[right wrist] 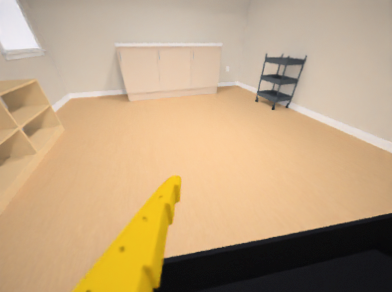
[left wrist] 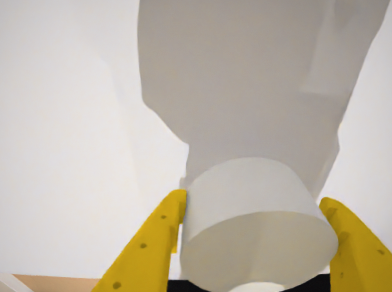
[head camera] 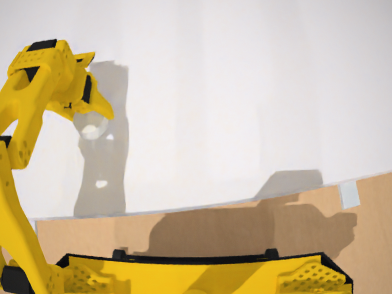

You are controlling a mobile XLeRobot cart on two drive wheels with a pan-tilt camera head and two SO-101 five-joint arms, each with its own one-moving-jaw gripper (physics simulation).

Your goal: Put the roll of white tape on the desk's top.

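Places are measured from the left arm's base along level axes (x ahead, y left, z up), in centimetres.
Where they show: left end effector, tool point: (left wrist: 186, 202) (head camera: 77, 119); right end effector, tool point: (right wrist: 180, 185).
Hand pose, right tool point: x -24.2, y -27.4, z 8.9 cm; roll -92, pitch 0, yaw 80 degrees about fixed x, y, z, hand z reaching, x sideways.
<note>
After its pixels a point has its place.
The roll of white tape (head camera: 101, 128) @(x 23.8, y -3.3, z -1.7 cm) (left wrist: 245, 187) @(x 27.5, y -0.7, z -1.8 cm) is held between the two jaws of my left gripper (head camera: 94, 118) @(x 25.9, y 0.9, z -2.7 cm) (left wrist: 254, 197), which is shut on it. The jaws press on its two sides, and its round open end faces the left wrist camera. The roll is over the white desk top (head camera: 210, 100) @(x 29.7, y -17.9, z -5.5 cm) (left wrist: 65, 150) @(x 25.8, y 7.0, z -5.5 cm), inside the front edge at the left; the arm's shadow falls on the top beside it. The exact height of the roll above the surface is hard to tell. My right gripper (right wrist: 174, 186) shows one notched jaw, so it is fully open, away from the desk.
The desk's front edge crosses the head view above my yellow cart top (head camera: 240, 275). A pale desk leg (head camera: 349, 194) stands at the right. In the right wrist view are a wooden shelf (right wrist: 42, 142) @(x -171.2, y -160.2, z -69.6 cm), a low cabinet (right wrist: 172, 70) @(x -324.3, y -18.7, z -27.5 cm) and a black trolley (right wrist: 281, 79) @(x -233.3, y 137.5, z -29.9 cm).
</note>
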